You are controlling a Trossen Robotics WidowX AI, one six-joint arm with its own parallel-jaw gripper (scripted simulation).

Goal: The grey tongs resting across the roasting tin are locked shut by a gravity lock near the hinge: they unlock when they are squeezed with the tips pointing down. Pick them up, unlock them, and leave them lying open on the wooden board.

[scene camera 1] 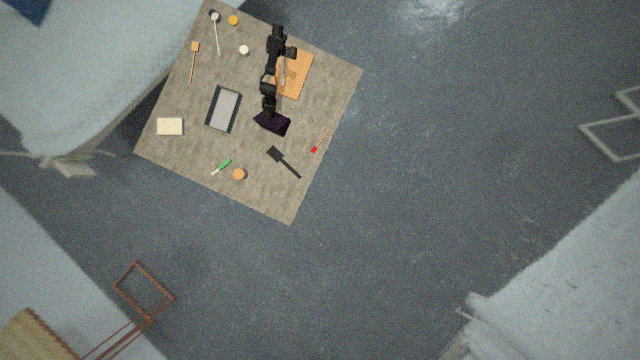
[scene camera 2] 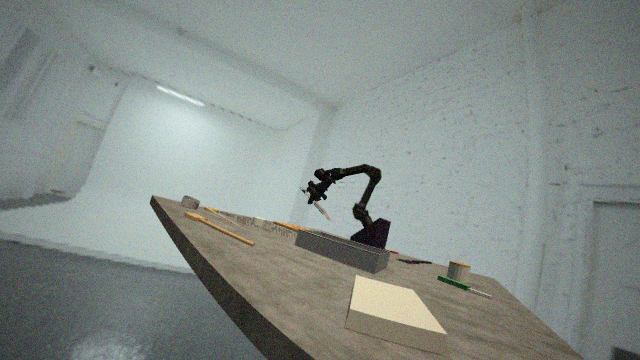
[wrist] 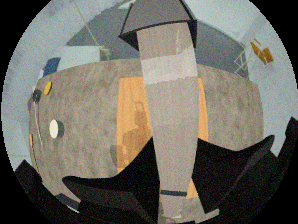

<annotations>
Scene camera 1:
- wooden board: 296, 71
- roasting tin: 225, 102
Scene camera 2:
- cream block: 393, 313
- roasting tin: 368, 258
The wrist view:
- gripper: 167, 137
</annotations>
